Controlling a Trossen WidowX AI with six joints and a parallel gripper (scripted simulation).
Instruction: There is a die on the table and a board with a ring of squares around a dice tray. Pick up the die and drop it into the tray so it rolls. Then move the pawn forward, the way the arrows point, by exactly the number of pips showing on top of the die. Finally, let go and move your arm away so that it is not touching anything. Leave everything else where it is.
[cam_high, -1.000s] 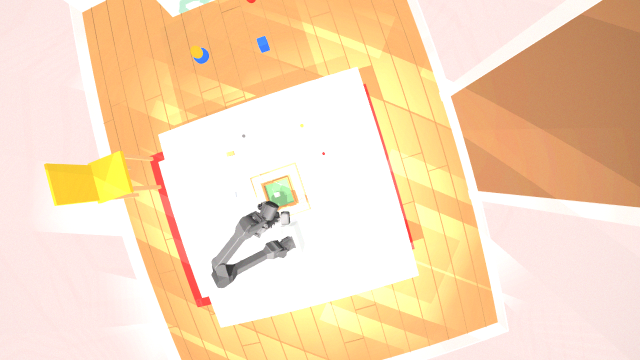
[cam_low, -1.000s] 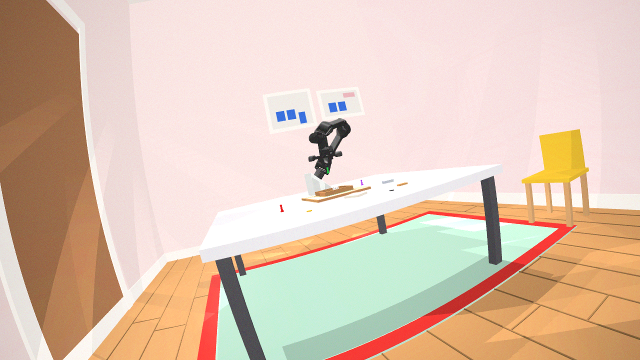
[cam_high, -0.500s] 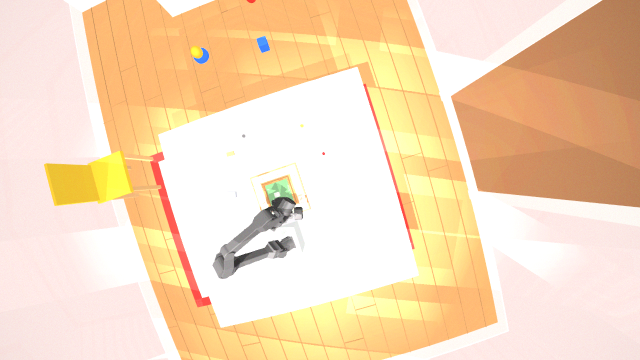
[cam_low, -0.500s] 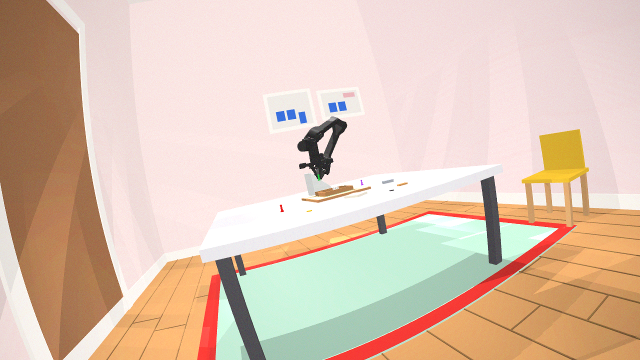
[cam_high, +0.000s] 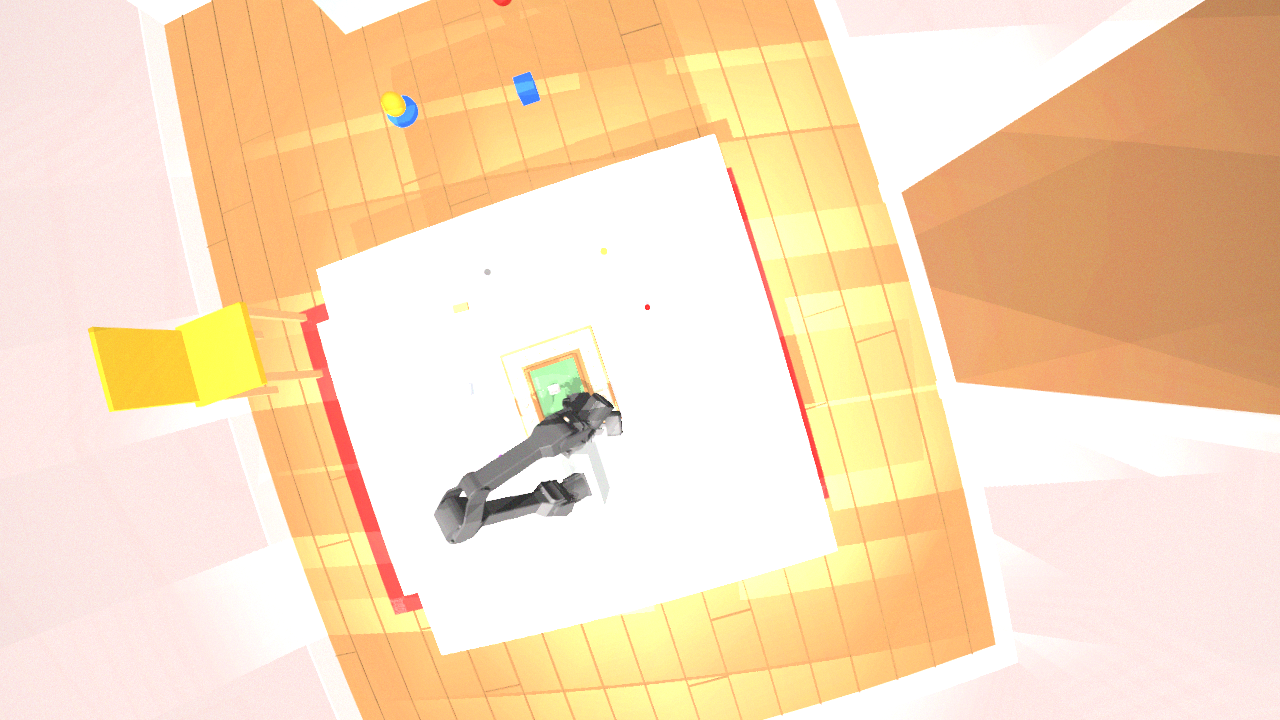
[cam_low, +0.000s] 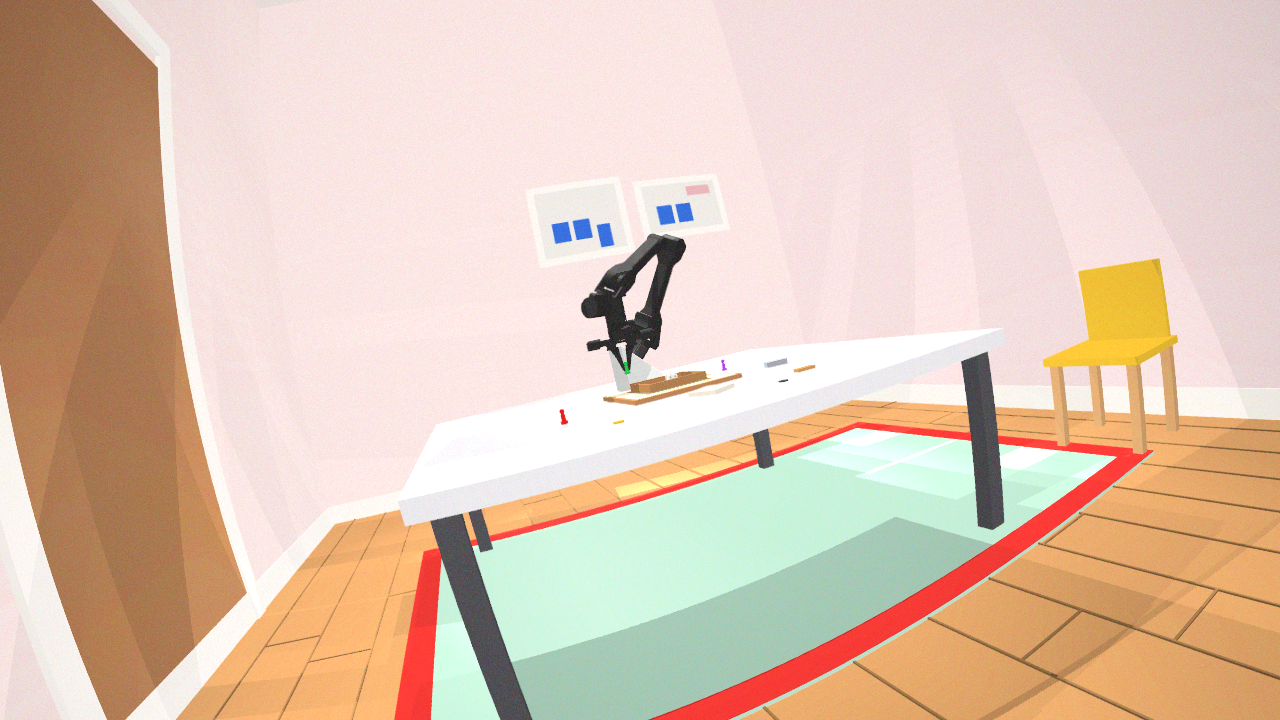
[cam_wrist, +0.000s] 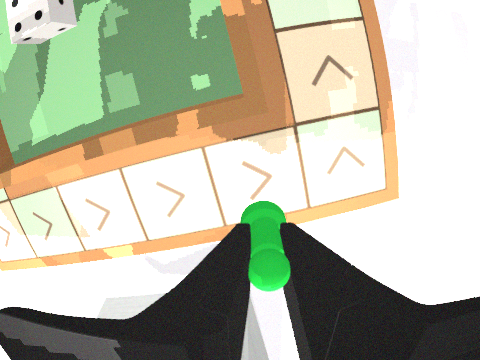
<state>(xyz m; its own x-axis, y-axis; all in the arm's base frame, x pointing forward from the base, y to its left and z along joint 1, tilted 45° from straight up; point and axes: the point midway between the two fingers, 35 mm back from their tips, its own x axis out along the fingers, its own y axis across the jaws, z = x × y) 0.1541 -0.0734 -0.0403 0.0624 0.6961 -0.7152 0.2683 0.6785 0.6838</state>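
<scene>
Now: the green dice tray 11 cm ahead of my gripper tip, 6 cm to the left of it and 6 cm below it. The rest, counted from my gripper tip: green pawn 1 cm above; then purple pawn 31 cm to the left, 5 cm below, 2 cm behind; then white die 11 cm ahead, 7 cm to the left, 4 cm below.
</scene>
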